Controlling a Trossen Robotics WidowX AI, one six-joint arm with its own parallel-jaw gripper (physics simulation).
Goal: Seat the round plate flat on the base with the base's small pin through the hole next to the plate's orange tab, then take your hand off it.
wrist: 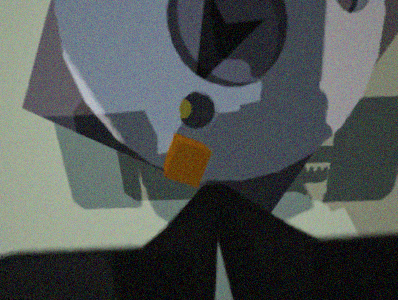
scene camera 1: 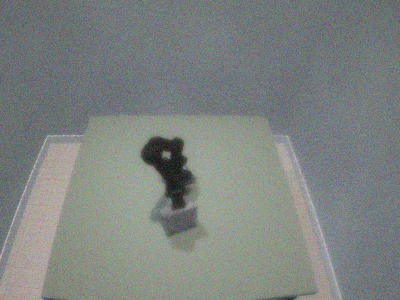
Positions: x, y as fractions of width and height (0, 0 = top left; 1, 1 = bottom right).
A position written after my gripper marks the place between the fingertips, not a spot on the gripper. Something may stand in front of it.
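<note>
My gripper (wrist: 0.54, 0.65) is in sight, and with it I see a round plate (wrist: 0.32, 0.24).
</note>
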